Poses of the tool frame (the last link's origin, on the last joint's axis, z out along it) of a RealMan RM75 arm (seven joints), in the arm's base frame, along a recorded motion.
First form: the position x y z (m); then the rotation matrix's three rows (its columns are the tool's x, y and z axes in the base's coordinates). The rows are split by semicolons.
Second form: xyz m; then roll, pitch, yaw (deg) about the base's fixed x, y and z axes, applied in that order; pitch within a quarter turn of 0, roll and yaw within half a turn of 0. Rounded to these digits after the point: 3 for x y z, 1 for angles.
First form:
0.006 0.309 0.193; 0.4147 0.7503 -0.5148; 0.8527 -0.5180 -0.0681; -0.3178 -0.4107 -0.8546
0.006 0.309 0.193; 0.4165 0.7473 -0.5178; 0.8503 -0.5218 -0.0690; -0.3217 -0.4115 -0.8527
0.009 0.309 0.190; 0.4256 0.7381 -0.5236; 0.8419 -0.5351 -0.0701; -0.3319 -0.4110 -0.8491
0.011 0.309 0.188; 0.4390 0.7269 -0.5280; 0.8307 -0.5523 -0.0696; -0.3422 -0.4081 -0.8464
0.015 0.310 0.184; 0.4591 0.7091 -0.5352; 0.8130 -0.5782 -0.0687; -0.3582 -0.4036 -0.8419
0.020 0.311 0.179; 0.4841 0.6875 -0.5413; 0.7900 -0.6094 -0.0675; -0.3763 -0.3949 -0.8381
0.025 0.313 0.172; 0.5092 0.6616 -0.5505; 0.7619 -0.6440 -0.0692; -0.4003 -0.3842 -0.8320
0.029 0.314 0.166; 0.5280 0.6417 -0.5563; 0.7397 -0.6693 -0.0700; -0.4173 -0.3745 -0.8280
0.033 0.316 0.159; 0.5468 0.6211 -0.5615; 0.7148 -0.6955 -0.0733; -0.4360 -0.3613 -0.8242
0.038 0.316 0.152; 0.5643 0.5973 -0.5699; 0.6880 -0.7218 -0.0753; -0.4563 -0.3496 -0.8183
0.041 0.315 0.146; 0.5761 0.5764 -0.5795; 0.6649 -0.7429 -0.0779; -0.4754 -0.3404 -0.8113
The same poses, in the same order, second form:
0.006 0.309 0.193 -154.3 18.5 64.1
0.006 0.309 0.193 -154.2 18.8 63.9
0.009 0.309 0.190 -154.2 19.4 63.2
0.011 0.309 0.188 -154.3 20.0 62.1
0.015 0.310 0.184 -154.4 21.0 60.5
0.020 0.311 0.179 -154.8 22.1 58.5
0.025 0.313 0.172 -155.2 23.6 56.2
0.029 0.314 0.166 -155.7 24.7 54.5
0.033 0.316 0.159 -156.3 25.9 52.6
0.038 0.316 0.152 -156.9 27.1 50.6
0.041 0.315 0.146 -157.2 28.4 49.1

